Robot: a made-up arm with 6 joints. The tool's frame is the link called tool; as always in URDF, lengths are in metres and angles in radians. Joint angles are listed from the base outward. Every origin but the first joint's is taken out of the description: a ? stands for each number. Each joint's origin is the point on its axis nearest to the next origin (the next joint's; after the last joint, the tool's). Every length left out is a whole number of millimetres.
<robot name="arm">
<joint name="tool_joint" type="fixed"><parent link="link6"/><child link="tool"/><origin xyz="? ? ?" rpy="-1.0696 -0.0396 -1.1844"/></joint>
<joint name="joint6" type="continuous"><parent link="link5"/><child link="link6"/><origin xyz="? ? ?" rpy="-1.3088 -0.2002 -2.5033"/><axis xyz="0 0 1"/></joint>
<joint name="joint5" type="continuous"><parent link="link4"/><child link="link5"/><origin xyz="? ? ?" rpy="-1.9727 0.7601 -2.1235"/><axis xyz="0 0 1"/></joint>
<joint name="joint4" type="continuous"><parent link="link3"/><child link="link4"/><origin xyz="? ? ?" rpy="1.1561 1.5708 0"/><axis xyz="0 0 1"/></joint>
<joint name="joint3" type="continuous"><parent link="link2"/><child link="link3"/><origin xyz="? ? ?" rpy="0.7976 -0.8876 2.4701"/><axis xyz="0 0 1"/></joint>
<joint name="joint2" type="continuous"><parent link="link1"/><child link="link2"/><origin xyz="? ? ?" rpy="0.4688 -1.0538 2.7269"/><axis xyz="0 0 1"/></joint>
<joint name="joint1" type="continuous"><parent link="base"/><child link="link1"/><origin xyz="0.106 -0.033 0.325" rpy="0 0 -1.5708"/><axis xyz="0 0 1"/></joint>
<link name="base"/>
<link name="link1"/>
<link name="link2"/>
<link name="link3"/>
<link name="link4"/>
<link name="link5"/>
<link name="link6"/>
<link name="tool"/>
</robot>
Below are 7 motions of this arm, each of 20 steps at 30 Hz.
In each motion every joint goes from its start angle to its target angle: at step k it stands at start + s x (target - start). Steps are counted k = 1, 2, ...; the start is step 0. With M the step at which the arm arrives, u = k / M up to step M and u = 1 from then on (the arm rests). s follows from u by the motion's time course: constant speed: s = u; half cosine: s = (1 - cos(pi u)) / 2; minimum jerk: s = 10 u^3 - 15 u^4 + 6 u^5.
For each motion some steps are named. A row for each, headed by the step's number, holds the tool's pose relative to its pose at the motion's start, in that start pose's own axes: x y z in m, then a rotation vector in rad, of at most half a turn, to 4 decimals.
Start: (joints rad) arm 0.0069 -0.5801 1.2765 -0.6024 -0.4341 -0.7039
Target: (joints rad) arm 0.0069 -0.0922 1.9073 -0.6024 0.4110 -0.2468
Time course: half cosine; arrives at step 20
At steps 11, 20:
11: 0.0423 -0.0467 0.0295 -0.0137 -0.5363 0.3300
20: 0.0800 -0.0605 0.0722 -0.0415 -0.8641 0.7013

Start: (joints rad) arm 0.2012 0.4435 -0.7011 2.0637 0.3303 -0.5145
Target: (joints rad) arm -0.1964 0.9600 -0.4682 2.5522 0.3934 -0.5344
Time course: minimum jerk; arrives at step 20
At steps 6, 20:
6: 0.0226 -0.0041 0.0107 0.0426 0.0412 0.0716
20: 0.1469 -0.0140 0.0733 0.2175 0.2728 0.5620

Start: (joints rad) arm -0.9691 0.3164 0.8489 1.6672 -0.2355 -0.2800
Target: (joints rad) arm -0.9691 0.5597 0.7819 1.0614 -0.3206 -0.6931
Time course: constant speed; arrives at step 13
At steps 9, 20:
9: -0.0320 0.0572 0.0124 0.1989 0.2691 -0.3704
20: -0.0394 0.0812 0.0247 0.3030 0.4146 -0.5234

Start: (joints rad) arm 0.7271 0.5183 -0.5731 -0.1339 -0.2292 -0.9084
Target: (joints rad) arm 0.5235 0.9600 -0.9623 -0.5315 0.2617 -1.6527
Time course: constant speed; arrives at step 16
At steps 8, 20:
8: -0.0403 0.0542 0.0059 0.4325 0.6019 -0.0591
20: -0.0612 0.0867 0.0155 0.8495 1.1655 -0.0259

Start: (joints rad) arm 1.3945 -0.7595 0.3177 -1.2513 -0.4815 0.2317
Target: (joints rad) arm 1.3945 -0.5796 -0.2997 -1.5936 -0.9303 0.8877
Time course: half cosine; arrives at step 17
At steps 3, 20:
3: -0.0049 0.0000 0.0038 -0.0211 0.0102 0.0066
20: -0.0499 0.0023 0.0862 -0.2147 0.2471 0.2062

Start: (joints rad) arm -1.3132 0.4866 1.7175 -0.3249 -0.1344 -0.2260
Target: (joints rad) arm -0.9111 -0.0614 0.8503 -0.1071 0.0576 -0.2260
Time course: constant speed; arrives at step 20
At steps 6, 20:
6: -0.0057 0.0360 -0.0497 0.2694 0.0813 -0.0350
20: 0.0214 0.1166 -0.1732 0.9347 0.0175 -0.0186

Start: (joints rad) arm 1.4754 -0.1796 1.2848 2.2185 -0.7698 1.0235
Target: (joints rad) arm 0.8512 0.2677 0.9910 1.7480 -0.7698 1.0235
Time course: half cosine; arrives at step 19
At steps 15, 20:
15: 0.0909 -0.0708 0.0933 -0.4980 -0.4480 0.0399
20: 0.1011 -0.0750 0.1057 -0.5447 -0.5083 0.0446

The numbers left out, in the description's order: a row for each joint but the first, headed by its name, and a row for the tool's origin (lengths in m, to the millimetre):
tool: -0.061 0.073 0
joint6: 0.014 0.024 0
joint5: -0.041 -0.068 0
joint4: -0.033 0.04 0
joint3: 0.067 0.015 0
joint2: 0.051 0.289 0

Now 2 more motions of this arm.
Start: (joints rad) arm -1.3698 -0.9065 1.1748 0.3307 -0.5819 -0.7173
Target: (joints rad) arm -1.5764 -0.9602 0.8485 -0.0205 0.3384 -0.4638
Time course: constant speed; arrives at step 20
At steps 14, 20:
14: -0.0355 0.0950 -0.0077 1.0694 -0.0772 0.3577
20: -0.0570 0.1443 0.0121 1.5497 -0.1431 0.4157

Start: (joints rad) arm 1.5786 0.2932 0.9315 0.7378 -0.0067 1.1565
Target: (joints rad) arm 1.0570 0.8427 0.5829 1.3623 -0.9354 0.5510
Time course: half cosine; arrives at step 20
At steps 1, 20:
1: 0.0007 -0.0002 0.0003 0.0061 0.0061 0.0030
20: 0.1989 -0.0518 -0.0284 0.3802 0.4122 1.0268

